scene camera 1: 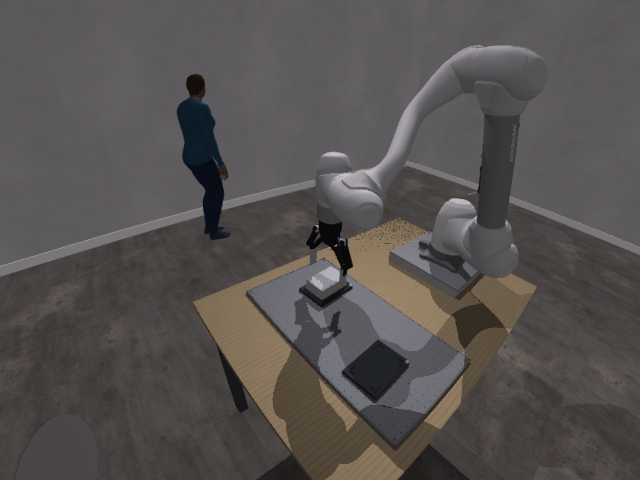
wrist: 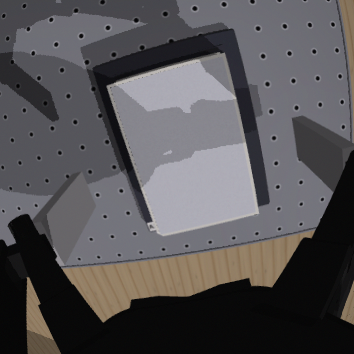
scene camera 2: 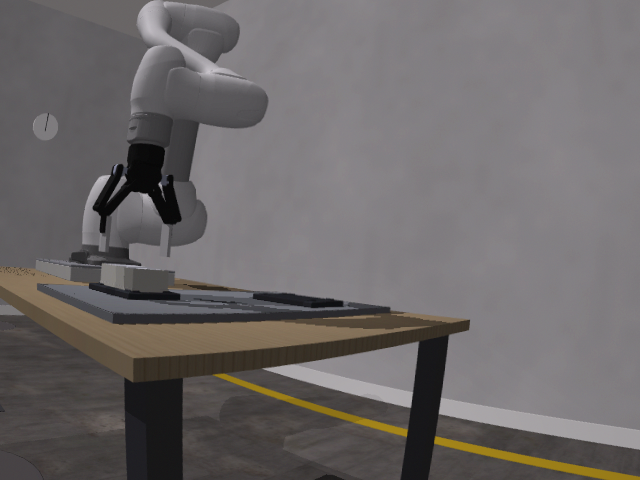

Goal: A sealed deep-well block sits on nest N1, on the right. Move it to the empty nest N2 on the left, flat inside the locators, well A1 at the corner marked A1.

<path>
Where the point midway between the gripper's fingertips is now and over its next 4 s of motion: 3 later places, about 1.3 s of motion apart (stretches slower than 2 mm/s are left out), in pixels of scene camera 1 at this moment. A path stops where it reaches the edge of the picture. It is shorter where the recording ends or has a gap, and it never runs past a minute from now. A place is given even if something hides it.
My gripper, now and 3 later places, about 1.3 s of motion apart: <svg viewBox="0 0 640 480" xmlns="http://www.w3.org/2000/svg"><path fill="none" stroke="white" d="M327 272L326 283L328 262L392 338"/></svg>
</path>
